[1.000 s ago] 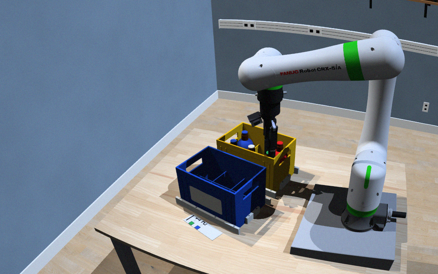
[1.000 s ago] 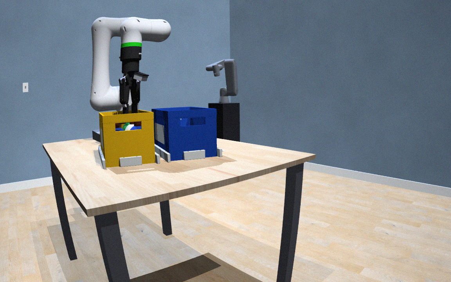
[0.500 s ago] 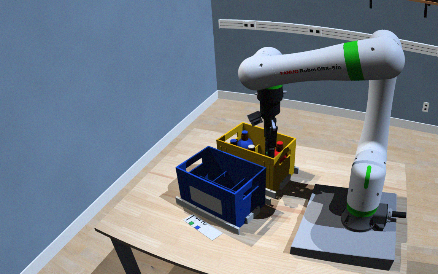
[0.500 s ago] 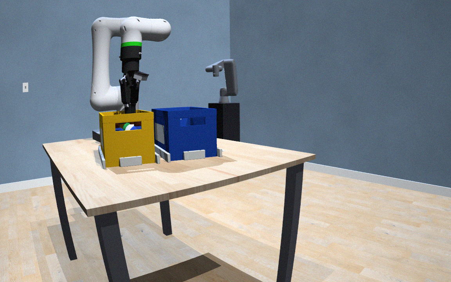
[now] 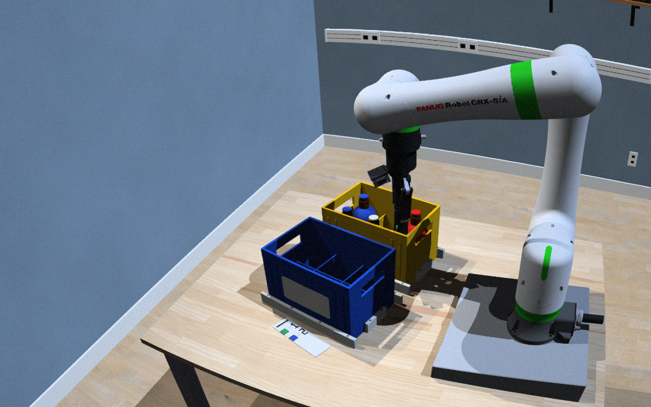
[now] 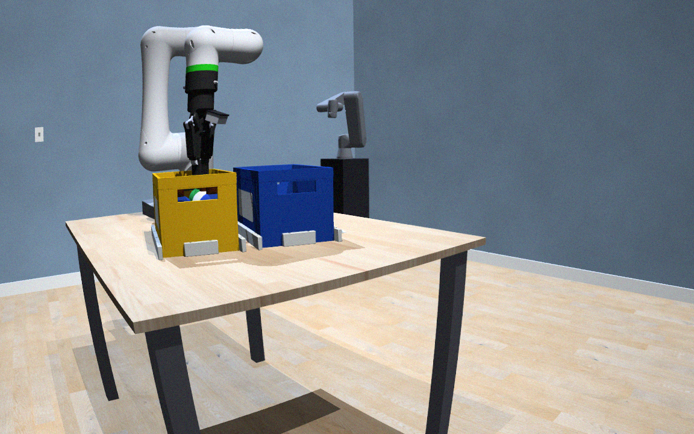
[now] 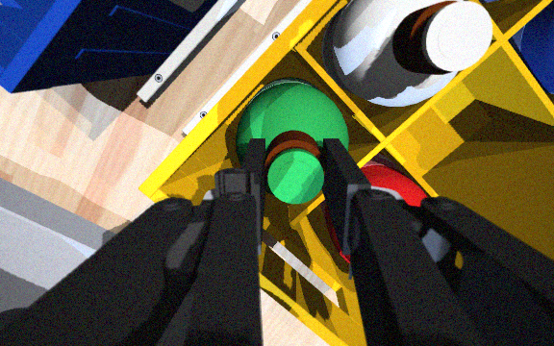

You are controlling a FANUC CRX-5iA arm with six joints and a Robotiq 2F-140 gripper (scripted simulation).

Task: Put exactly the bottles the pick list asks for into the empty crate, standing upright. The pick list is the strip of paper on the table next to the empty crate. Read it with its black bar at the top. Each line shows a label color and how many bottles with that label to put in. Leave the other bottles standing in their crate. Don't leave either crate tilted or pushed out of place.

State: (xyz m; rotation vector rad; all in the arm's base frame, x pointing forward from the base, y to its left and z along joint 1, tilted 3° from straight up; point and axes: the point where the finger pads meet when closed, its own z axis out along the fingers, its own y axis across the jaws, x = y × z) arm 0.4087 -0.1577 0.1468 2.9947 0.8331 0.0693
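My gripper is now 8 cm above the green-label bottle. Round my hand: yellow crate: 9 cm below, 8 cm ahead, 6 cm to the right; then red-label bottle: 9 cm to the right, 8 cm below, 2 cm behind; then white-label bottle: 8 cm below, 8 cm ahead, 2 cm to the right.
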